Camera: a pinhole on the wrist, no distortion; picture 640 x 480 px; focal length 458.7 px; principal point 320.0 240.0 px. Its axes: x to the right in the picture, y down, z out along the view. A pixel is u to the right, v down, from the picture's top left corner.
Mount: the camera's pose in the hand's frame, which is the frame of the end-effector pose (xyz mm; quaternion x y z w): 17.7 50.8 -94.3 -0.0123 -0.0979 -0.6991 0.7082
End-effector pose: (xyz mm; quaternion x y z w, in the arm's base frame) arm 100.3 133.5 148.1 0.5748 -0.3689 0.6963 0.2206
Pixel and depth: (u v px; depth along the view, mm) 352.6 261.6 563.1
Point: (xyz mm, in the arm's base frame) 331.9 -284.5 130.4
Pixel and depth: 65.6 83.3 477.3
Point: 69.4 -324.0 -125.9
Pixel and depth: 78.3 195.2 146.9
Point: 17.4 13.3 97.5
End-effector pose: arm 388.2 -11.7 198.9 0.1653 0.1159 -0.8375 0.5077
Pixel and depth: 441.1 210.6 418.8
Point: 366.1 -85.6 525.6
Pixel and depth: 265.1 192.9 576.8
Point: 547.6 -180.0 653.9
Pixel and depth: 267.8 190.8 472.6
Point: 526.7 -147.2 555.6
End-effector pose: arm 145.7 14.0 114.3 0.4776 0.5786 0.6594 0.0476
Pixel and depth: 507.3 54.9 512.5
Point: 525.2 185.8 -147.1
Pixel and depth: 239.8 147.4 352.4
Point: 437.7 68.7 162.8
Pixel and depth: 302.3 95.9 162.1
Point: 253.1 -3.4 142.2
